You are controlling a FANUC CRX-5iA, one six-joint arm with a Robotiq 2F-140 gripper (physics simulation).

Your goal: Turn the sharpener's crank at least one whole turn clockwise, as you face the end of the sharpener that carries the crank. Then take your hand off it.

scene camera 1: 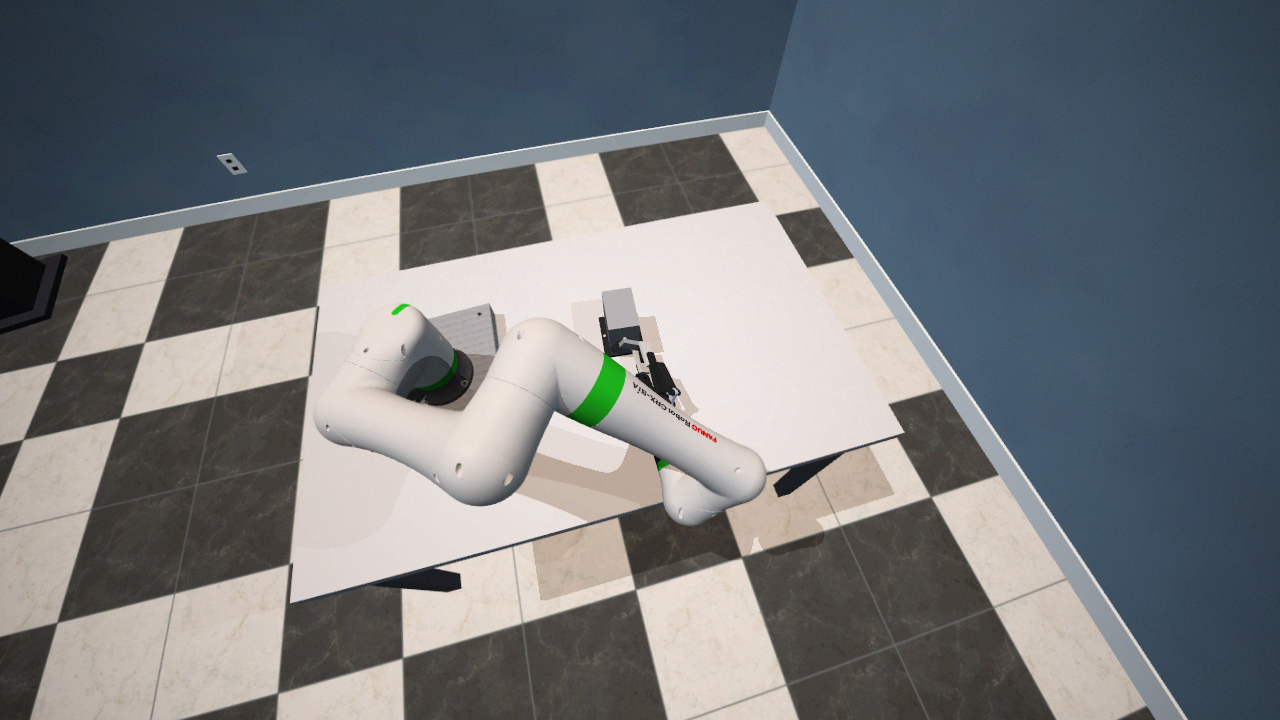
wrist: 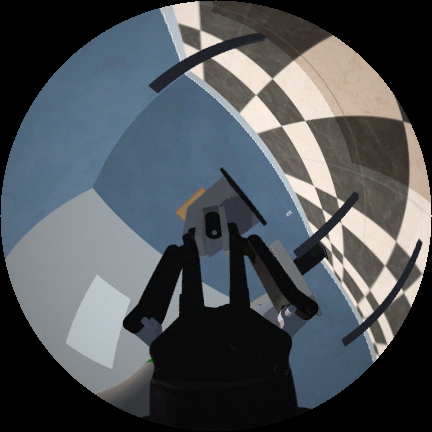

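Seen in the pictures: gripper, between the fingertips: (scene camera 1: 640, 345) (wrist: 211, 216); arm's base, origin of its link: (scene camera 1: 443, 377) (wrist: 298, 287).
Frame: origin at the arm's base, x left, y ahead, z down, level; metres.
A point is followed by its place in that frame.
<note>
The sharpener (scene camera 1: 619, 309) {x -0.052, y 0.446, z -0.092 m} (wrist: 231, 204) {x -0.110, y 0.459, z 0.009 m} is a grey block on a black base (wrist: 243, 196) {x -0.110, y 0.457, z 0.032 m}. It stands on the white table (scene camera 1: 742, 295) {x -0.060, y 0.815, z 0.035 m} in the scene view, and looks tilted behind the fingertips in the wrist view. My gripper (scene camera 1: 633, 343) {x -0.127, y 0.468, z -0.023 m} (wrist: 211, 216) {x -0.127, y 0.468, z -0.023 m} is at the sharpener's near end and is shut on the crank's black handle (wrist: 213, 225) {x -0.172, y 0.468, z -0.016 m}. The handle's round end shows between the two grey fingertip pads. The crank's arm is hidden behind the handle and pads, so its angle cannot be told. In the scene view the handle is too small and covered to make out.
The white arm (scene camera 1: 487, 420) {x -0.367, y 0.139, z -0.417 m} reaches over the table's near edge. Its base stands beside a grey ribbed plate (scene camera 1: 474, 326) {x 0.106, y 0.106, z -0.012 m} left of the sharpener. Dark table legs (scene camera 1: 805, 474) (scene camera 1: 420, 580) show below the near edge. A tan panel (wrist: 188, 204) shows past the sharpener in the wrist view.
</note>
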